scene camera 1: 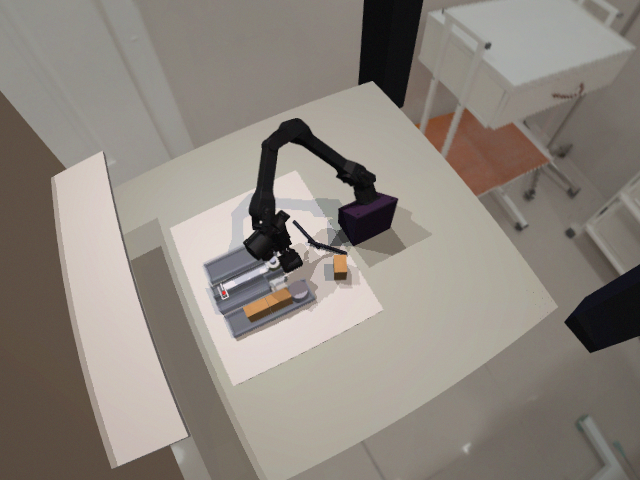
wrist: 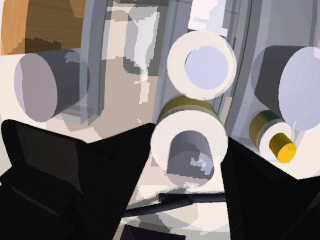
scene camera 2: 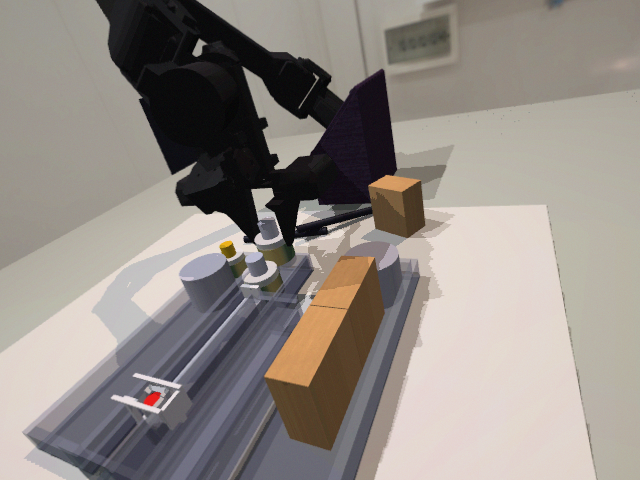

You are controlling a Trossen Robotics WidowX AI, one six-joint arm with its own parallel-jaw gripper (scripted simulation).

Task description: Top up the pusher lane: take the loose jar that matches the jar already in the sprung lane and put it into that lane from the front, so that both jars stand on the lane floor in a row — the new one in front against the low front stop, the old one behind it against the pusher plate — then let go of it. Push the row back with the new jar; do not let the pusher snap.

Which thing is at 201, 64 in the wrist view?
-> A jar.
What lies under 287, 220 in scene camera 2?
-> My gripper.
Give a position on a jar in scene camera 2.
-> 264, 273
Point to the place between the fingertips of my gripper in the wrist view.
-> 188, 137
